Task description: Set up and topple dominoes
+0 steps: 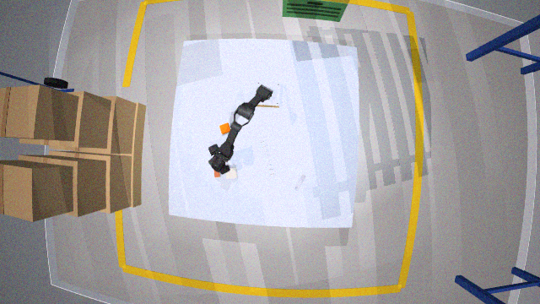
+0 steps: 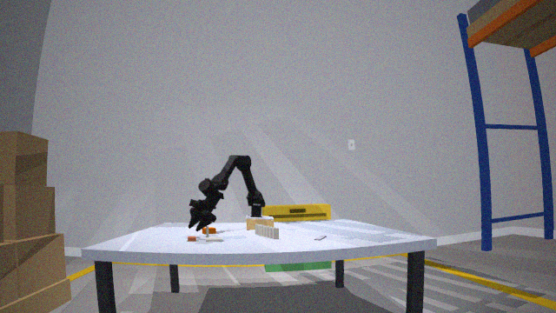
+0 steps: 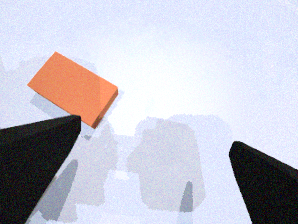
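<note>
My gripper tip is 7 cm short of the small red-orange block and 3 cm above it. From my gripper tip the other things lie so: grey piece (14 cm ahead, 55 cm to the left, 4 cm below); orange cube (22 cm behind, 6 cm to the left, 3 cm below).
</note>
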